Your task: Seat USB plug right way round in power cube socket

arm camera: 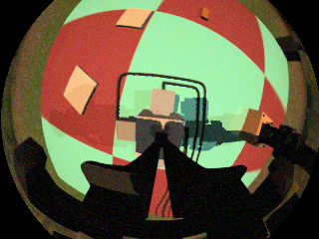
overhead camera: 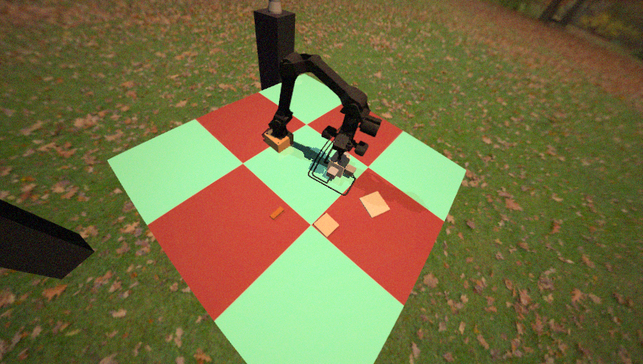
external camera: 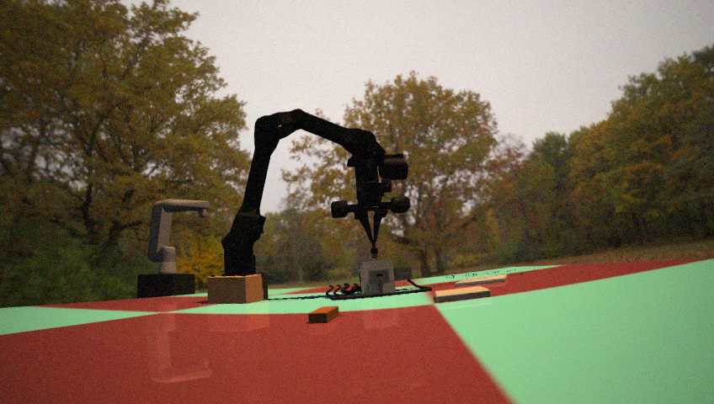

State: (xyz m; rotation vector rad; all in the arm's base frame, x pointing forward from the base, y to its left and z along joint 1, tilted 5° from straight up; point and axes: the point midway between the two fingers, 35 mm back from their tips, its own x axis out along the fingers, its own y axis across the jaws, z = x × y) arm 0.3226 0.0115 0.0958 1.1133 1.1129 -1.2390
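My gripper tip is now 20 mm above the dark USB plug. Round my gripper tip: orange block 90 mm behind, 330 mm to the right, 110 mm below.
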